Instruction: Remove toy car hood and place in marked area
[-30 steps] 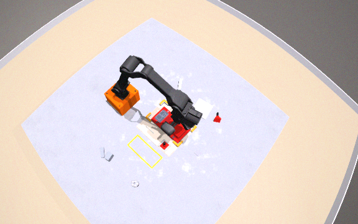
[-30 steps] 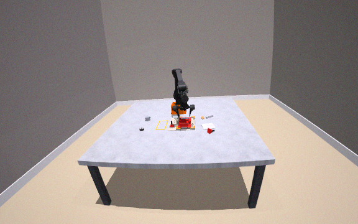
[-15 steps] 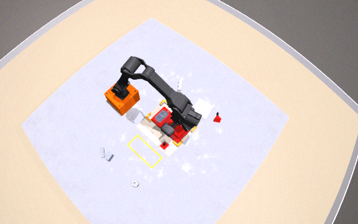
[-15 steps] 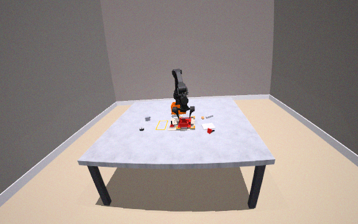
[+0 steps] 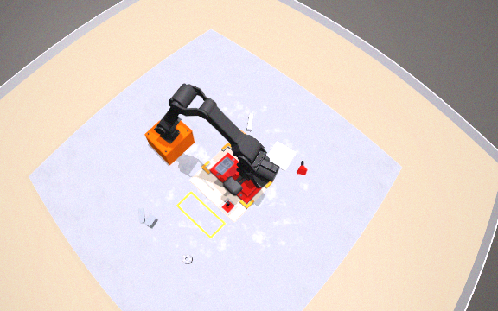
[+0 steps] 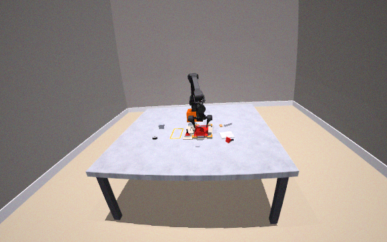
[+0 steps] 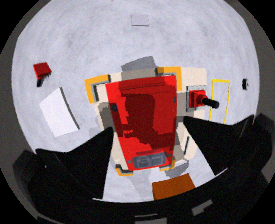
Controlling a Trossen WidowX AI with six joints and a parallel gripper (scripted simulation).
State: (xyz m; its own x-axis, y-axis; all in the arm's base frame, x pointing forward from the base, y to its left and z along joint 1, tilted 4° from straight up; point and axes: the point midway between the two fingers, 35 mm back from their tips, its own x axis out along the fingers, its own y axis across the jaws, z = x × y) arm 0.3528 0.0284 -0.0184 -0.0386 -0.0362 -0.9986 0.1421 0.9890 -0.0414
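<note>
Right now the red hood is 2 cm below my gripper tip. Round my gripper tip: white flat panel 20 cm to the left, 6 cm below, 4 cm ahead.
</note>
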